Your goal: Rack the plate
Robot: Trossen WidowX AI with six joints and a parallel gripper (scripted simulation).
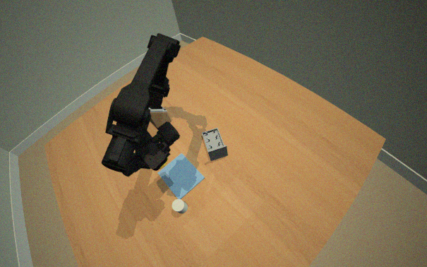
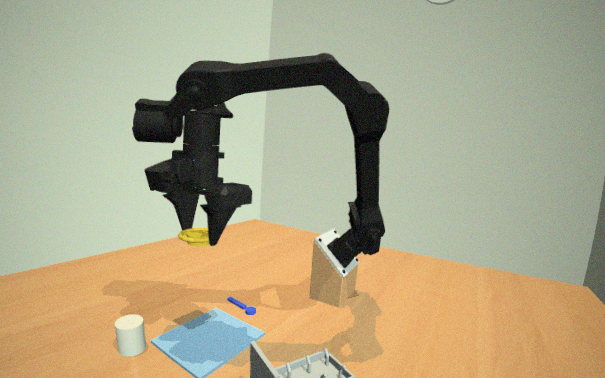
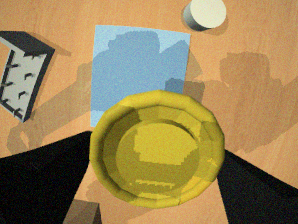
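Now: gripper tip 20 mm short of the grey dish rack, 210 mm to the right of it and 150 mm above it. The rest, counted from my gripper tip: small blue spoon (110 mm behind, 10 mm to the left, 170 mm below); yellow plate (10 mm above); white cup (100 mm ahead, 60 mm to the right, 150 mm below).
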